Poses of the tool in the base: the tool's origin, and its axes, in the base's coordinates. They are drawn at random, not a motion.
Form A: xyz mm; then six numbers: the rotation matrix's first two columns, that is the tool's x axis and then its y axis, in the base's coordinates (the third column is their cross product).
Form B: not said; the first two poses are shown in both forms.
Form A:
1: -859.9, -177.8, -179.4, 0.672, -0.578, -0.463, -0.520, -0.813, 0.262
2: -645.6, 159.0, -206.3, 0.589, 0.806, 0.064, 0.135, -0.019, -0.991
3: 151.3, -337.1, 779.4, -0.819, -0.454, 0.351, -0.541, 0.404, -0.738
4: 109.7, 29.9, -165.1, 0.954, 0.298, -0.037, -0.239, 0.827, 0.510
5: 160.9, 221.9, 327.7, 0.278, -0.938, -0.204, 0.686, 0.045, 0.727
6: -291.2, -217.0, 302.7, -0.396, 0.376, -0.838, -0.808, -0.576, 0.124
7: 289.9, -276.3, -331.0, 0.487, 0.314, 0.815, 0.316, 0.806, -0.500
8: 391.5, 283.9, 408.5, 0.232, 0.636, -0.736, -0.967, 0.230, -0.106
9: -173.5, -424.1, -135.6, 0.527, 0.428, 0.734, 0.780, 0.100, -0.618
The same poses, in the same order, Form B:
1:
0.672, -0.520, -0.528, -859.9
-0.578, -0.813, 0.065, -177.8
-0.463, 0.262, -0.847, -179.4
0, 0, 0, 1

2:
0.589, 0.135, -0.798, -645.6
0.806, -0.019, 0.592, 159.0
0.064, -0.991, -0.120, -206.3
0, 0, 0, 1

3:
-0.819, -0.541, 0.193, 151.3
-0.454, 0.404, -0.794, -337.1
0.351, -0.738, -0.576, 779.4
0, 0, 0, 1

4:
0.954, -0.239, 0.183, 109.7
0.298, 0.827, -0.478, 29.9
-0.037, 0.510, 0.860, -165.1
0, 0, 0, 1

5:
0.278, 0.686, -0.673, 160.9
-0.938, 0.045, -0.342, 221.9
-0.204, 0.727, 0.656, 327.7
0, 0, 0, 1

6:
-0.396, -0.808, -0.436, -291.2
0.376, -0.576, 0.726, -217.0
-0.838, 0.124, 0.532, 302.7
0, 0, 0, 1

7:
0.487, 0.316, -0.814, 289.9
0.314, 0.806, 0.501, -276.3
0.815, -0.500, 0.293, -331.0
0, 0, 0, 1

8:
0.232, -0.967, 0.102, 391.5
0.636, 0.230, 0.736, 283.9
-0.736, -0.106, 0.668, 408.5
0, 0, 0, 1

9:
0.527, 0.780, -0.338, -173.5
0.428, 0.100, 0.898, -424.1
0.734, -0.618, -0.281, -135.6
0, 0, 0, 1

